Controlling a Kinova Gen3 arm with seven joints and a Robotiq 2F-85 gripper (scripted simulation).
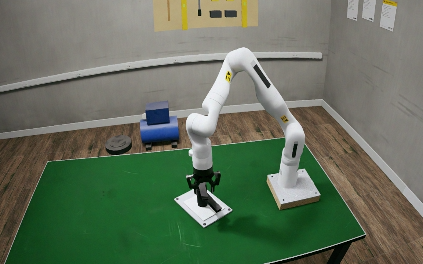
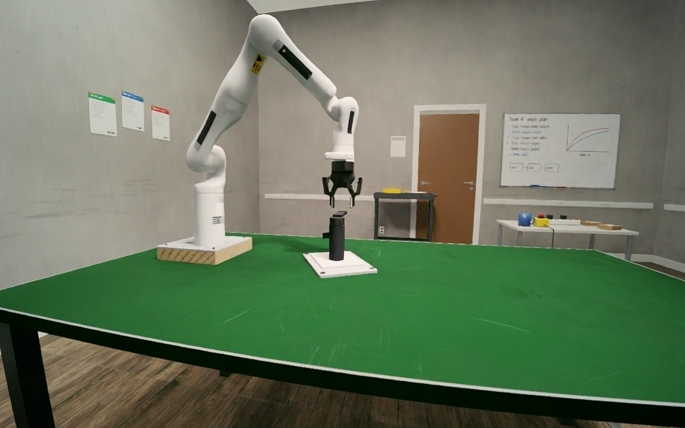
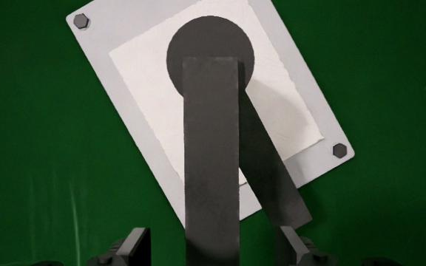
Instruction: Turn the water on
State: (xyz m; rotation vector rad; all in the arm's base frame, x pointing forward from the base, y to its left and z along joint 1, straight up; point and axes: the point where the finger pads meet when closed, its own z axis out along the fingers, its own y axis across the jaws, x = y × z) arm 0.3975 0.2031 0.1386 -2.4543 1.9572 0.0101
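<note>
The lever lies 10 mm ahead of my hand, 30 mm to the right of it and 30 mm below it. Round my hand: bolted plate: 20 mm ahead, 90 mm to the right, 180 mm below; tap: 10 mm ahead, 60 mm to the right, 90 mm below.
</note>
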